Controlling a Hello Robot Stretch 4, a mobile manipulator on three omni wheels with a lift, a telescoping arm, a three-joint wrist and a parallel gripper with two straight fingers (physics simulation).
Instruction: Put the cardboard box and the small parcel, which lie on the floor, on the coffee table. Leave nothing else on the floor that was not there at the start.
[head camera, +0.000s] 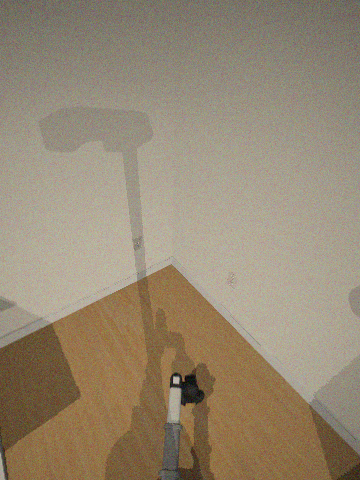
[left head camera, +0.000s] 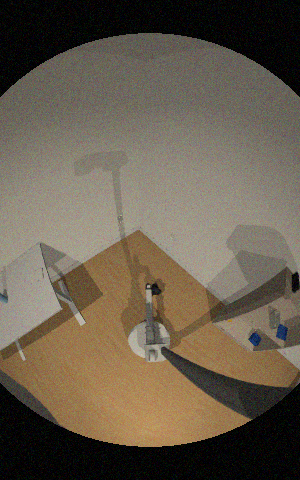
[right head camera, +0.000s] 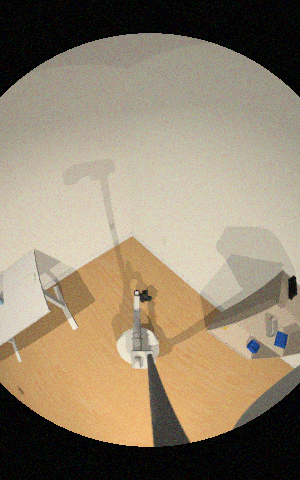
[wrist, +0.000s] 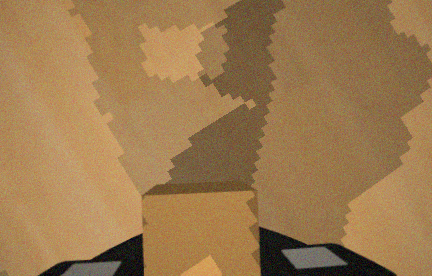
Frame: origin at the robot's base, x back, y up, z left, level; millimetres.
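Seen in the pictures: gripper, between the fingertips: (head camera: 189, 403) (right head camera: 145, 301) (wrist: 201, 247).
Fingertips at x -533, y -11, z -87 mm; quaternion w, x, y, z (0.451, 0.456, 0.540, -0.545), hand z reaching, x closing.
Observation:
Offsets run from my fingertips to a thing's top centre. "spot": to the spot under its first point. Level surfaces: height alone.
A tan box @(dx -12, dy +33, dz +2 mm) (wrist: 200, 225) stands on or close above the wood floor at the bottom middle of the wrist view. Its near part is cut off by the frame, and I cannot tell whether it is the cardboard box or the small parcel. My gripper (wrist: 201, 247) is shut on it, with one black finger against each side. From above, my gripper (head camera: 191, 390) (left head camera: 156, 289) (right head camera: 145, 295) shows as a dark shape at the arm's end, and it hides the box. A second parcel does not show clearly. A white table @(dy +703 mm) (left head camera: 30, 295) (right head camera: 22, 305) stands at the left; I cannot tell whether it is the coffee table.
A beige furniture piece @(spot: dx +630, dy +83, dz -1057 mm) (left head camera: 240, 327) (right head camera: 237, 336) with blue objects @(dx +846, dy +603, dz -1215 mm) (left head camera: 282, 332) (right head camera: 281, 340) stands at the right. Two walls meet in a corner beyond the arm. A small dark thing (right head camera: 20, 390) lies on the floor at the lower left.

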